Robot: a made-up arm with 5 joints.
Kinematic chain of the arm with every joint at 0, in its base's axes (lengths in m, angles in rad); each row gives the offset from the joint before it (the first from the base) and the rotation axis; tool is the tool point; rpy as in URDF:
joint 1: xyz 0 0 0.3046 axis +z
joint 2: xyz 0 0 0 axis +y
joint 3: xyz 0.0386 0 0.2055 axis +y
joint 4: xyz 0.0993 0 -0.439 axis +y
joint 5: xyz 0.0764 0 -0.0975 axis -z
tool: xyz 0 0 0 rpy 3.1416 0 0
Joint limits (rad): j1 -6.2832..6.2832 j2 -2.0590..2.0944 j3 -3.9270..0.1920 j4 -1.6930..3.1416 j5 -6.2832..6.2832
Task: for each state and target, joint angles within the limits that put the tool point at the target. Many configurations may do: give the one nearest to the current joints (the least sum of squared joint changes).
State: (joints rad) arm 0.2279 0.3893 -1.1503 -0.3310 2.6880
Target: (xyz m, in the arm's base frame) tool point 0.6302 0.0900 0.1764
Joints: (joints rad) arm 0.1419 0.6417 -1.3419 -0.2221 2.6880
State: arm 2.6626 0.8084 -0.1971 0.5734 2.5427
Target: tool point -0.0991 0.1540 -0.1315
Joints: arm 2.1426 0.6699 -0.5047 0.5035 2.5427
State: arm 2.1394 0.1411 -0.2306 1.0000 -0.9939
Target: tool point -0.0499 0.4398 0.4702
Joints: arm 1.6838 -0.7496 -0.7123 1.0807 -0.9939
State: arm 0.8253 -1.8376 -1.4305 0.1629 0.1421
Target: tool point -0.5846 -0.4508 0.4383
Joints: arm 0.6569 -2.0353 -2.0531 0.1651 0.1421
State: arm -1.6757 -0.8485 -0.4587 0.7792 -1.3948
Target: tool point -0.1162 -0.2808 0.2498
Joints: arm -1.9632 -1.1096 -0.1064 1.6807 -1.3948
